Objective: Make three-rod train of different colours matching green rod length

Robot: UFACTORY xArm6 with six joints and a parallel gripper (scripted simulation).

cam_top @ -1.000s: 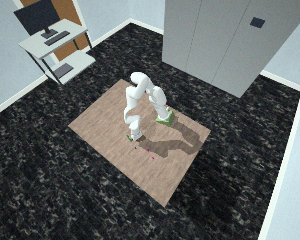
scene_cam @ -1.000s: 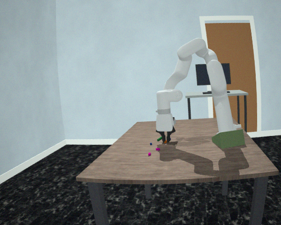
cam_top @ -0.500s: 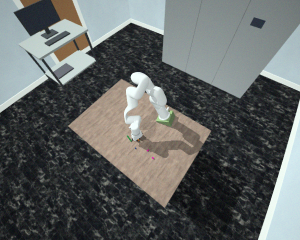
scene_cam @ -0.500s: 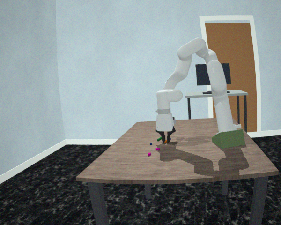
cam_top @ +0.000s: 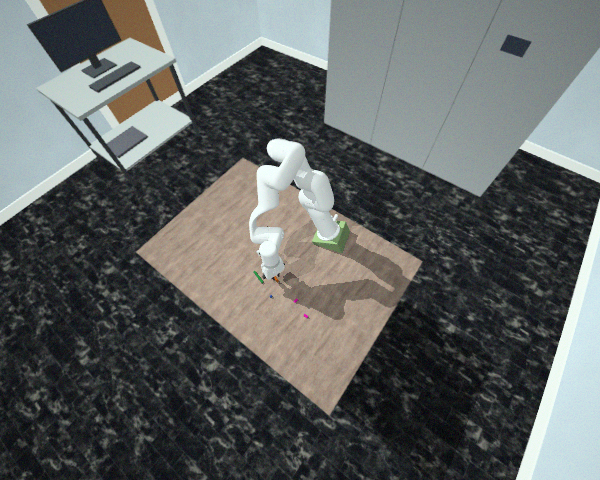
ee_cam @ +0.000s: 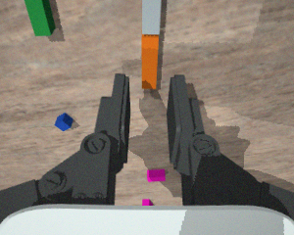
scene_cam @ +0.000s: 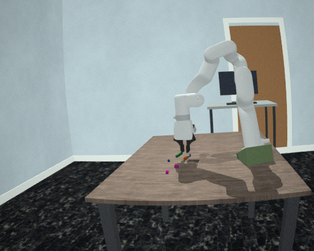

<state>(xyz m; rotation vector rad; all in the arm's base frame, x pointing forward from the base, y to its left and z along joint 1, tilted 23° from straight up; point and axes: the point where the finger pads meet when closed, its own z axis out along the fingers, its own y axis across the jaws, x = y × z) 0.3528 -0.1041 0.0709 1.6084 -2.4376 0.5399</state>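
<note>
Now: the orange rod 50 mm below my hand. The rest, counted from my hand: green rod: 80 mm to the right, 50 mm below, 30 mm ahead; grey rod: 50 mm below, 30 mm to the right, 20 mm behind.
</note>
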